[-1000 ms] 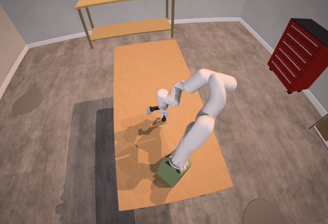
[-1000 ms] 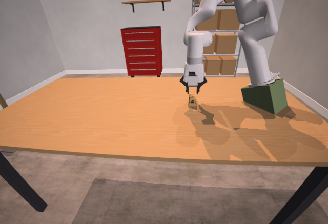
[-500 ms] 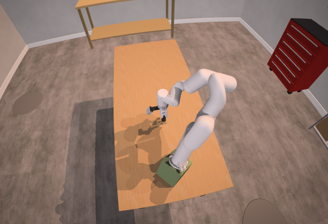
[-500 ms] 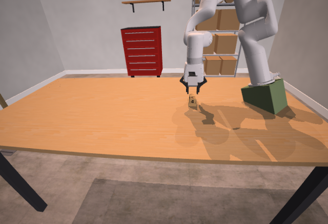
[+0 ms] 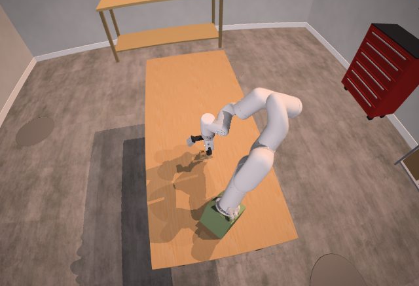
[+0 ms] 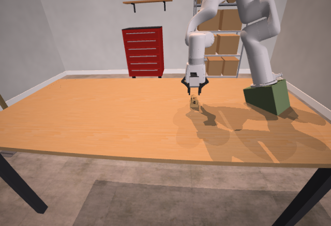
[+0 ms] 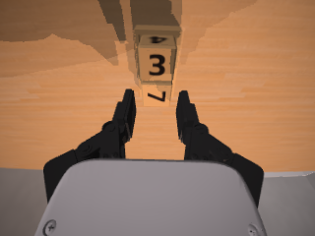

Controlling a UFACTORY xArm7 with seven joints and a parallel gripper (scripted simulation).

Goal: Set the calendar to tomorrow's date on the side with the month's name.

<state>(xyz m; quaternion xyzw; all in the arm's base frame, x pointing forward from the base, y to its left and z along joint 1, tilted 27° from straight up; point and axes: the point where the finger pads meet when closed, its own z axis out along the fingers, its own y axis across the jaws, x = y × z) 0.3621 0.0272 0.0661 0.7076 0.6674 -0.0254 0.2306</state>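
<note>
Now: hand 3 cm to the right of the digit cube and 4 cm above it. Also, from my hand: wooden tray (2 cm to the left, 6 cm below).
</note>
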